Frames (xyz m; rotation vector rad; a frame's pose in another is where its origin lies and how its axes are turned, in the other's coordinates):
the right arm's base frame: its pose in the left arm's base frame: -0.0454 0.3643 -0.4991 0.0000 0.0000 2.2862
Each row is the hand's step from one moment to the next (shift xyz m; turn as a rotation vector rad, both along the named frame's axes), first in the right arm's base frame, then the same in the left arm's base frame.
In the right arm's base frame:
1: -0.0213 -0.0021 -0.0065 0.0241 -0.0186 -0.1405
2: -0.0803 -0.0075 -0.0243 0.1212 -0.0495 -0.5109
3: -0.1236 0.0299 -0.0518 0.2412 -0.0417 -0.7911
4: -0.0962 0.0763 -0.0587 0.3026 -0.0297 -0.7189
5: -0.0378 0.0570 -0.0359 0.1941 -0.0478 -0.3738
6: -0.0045 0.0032 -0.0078 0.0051 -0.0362 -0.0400
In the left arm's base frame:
1: 0.0156 -0.0147 -0.0065 -0.0018 0.0304 -0.1405
2: 0.0583 -0.0557 -0.0243 -0.0421 0.1240 -0.5109
3: 0.0585 -0.1129 -0.0518 -0.1267 0.2094 -0.7911
4: 0.0055 -0.1227 -0.0587 -0.1761 0.2479 -0.7189
5: -0.0182 -0.0659 -0.0359 -0.0912 0.1779 -0.3738
6: 0.0005 -0.0055 -0.0078 0.0240 0.0276 -0.0400

